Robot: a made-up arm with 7 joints.
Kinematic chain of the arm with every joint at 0, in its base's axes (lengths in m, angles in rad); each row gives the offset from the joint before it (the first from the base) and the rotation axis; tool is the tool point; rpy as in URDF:
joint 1: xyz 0 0 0.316 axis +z
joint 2: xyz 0 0 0 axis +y
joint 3: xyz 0 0 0.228 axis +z
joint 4: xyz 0.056 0 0 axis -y
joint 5: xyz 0.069 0 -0.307 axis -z
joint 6: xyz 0 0 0 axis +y
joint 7: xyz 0.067 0 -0.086 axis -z
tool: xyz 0 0 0 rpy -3.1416 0 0
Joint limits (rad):
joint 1: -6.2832..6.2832
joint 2: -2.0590..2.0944
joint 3: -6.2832..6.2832
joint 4: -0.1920..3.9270
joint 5: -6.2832..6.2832
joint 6: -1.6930..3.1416
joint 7: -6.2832..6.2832
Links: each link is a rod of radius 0.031 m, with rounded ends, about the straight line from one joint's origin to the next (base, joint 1, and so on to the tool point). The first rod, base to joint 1, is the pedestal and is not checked.
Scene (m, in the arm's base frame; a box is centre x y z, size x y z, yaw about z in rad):
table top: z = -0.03
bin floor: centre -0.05 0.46 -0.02 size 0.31 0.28 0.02 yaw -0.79
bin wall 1: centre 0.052 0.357 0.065 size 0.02 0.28 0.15 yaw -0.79
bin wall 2: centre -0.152 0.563 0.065 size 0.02 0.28 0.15 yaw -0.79
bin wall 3: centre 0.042 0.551 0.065 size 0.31 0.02 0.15 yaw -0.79
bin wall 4: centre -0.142 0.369 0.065 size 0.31 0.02 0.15 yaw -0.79
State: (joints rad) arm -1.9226 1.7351 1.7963 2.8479 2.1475 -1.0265 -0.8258
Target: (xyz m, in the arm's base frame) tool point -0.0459 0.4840 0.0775
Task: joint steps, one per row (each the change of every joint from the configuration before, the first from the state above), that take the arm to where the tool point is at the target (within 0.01 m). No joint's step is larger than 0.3 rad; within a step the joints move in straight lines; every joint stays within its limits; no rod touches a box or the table.
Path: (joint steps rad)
1: -0.2739 -0.0112 -0.0567 0.1349 -0.0490 0.0489 0.0000
2: -0.2739 -0.0112 -0.0568 0.1349 -0.0489 0.0488 0.0000
3: -0.2739 -0.0113 -0.0567 0.1349 -0.0490 0.0489 0.0000
4: -0.2739 -0.0112 -0.0567 0.1348 -0.0490 0.0489 0.0000
5: -0.2740 -0.0112 -0.0568 0.1349 -0.0489 0.0488 0.0000
6: -0.2739 -0.0112 -0.0567 0.1349 -0.0490 0.0489 0.0000
7: -0.2739 -0.0113 -0.0568 0.1349 -0.0490 0.0489 0.0000
8: -0.2739 -0.0112 -0.0567 0.1349 -0.0489 0.0489 0.0000
9: -0.1121 0.2630 0.1311 -0.2114 0.0484 0.2093 0.0000

